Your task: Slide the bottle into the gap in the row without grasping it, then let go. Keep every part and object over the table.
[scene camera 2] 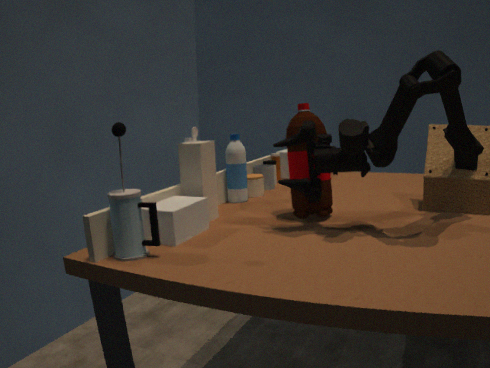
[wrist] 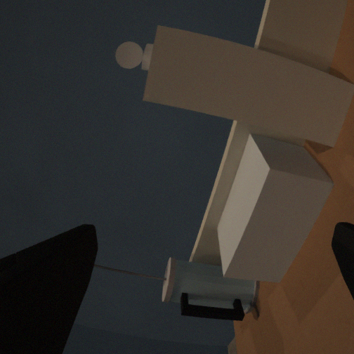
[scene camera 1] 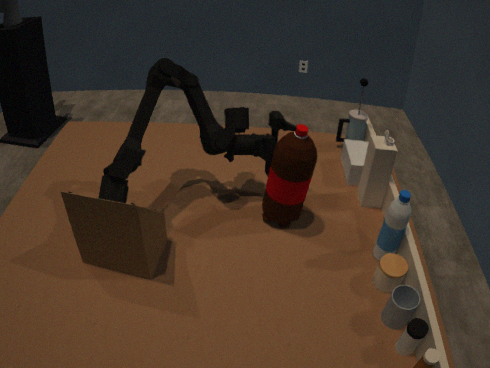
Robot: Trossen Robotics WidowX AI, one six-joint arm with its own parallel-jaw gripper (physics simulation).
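Frame: origin at the arm's base, x ahead, y left, z up, level; metres.
Where they show: gripper, between the fingertips: (scene camera 2: pixel 275 163); arm's base, origin of its link: (scene camera 2: pixel 466 160) (scene camera 1: pixel 111 202).
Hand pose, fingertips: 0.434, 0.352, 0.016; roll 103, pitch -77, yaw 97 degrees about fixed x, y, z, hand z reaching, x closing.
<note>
Things, the pixels of their top centre, and the offset from my fingertips, as dx, dy, dz.
- cap, centre of its top: (scene camera 1: pixel 296 124) -0.021, -0.141, +0.144
- tall carton, centre of its top: (scene camera 2: pixel 195 126) (scene camera 1: pixel 386 130) +0.235, +0.009, +0.094
- water bottle, centre of its top: (scene camera 1: pixel 405 193) (scene camera 2: pixel 234 134) +0.273, -0.227, +0.055
- white box, centre of its top: (scene camera 2: pixel 173 203) (scene camera 1: pixel 361 152) +0.199, +0.150, -0.081
- handled press, centre of its top: (scene camera 2: pixel 124 121) (scene camera 1: pixel 360 78) +0.170, +0.309, +0.123
- jar, centre of its top: (scene camera 1: pixel 394 264) (scene camera 2: pixel 251 175) +0.280, -0.326, -0.093
- cup, centre of its top: (scene camera 1: pixel 406 297) (scene camera 2: pixel 263 165) +0.301, -0.442, -0.076
- shaker, centre of its top: (scene camera 1: pixel 418 327) (scene camera 2: pixel 269 161) +0.326, -0.530, -0.071
The large brown bottle with a red label and cap (scene camera 1: pixel 291 175) (scene camera 2: pixel 304 130) stands out on the table, leaning slightly toward the row. My gripper (scene camera 2: pixel 280 164) (wrist: pixel 220 238) is open and empty. It is right beside the bottle, behind it in scene camera 1 and in front of it in scene camera 2; whether they touch is hard to tell. In the row, a gap shows between the tall carton (scene camera 1: pixel 377 172) (scene camera 2: pixel 197 167) (wrist: pixel 245 85) and the water bottle (scene camera 1: pixel 392 230) (scene camera 2: pixel 236 172). The brown bottle does not show in the wrist view.
A white box (scene camera 1: pixel 354 160) (scene camera 2: pixel 182 217) (wrist: pixel 280 215) and a handled press (scene camera 1: pixel 356 126) (scene camera 2: pixel 126 225) (wrist: pixel 215 285) continue the row. Beyond the water bottle stand a jar (scene camera 1: pixel 390 275), cup (scene camera 1: pixel 397 310) and shaker (scene camera 1: pixel 412 339). A low rail (scene camera 1: pixel 419 270) backs them. A brown block (scene camera 1: pixel 115 235) stands near the arm base.
</note>
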